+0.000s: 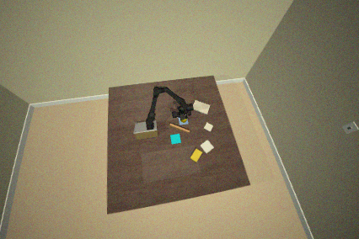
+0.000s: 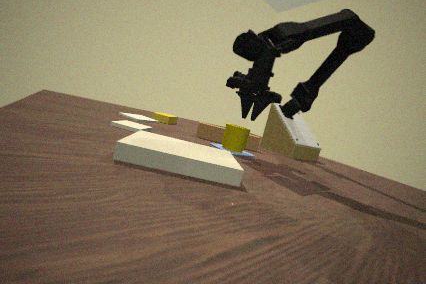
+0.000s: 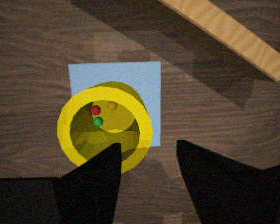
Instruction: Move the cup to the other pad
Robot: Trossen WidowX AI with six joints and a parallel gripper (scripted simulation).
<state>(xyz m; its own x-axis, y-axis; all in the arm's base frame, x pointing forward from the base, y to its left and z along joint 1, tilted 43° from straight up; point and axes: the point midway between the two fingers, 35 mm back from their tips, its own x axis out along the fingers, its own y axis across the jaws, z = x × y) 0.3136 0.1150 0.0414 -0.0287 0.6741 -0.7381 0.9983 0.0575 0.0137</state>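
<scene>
Now: gripper tip 6 cm above the yellow cup and 3 cm short of it. Also, from my gripper tip: cyan pad 19 cm to the right, 11 cm below, 8 cm behind; blue pad 11 cm below, 3 cm ahead; long tan wooden bar 10 cm to the right, 8 cm below, 3 cm behind.
</scene>
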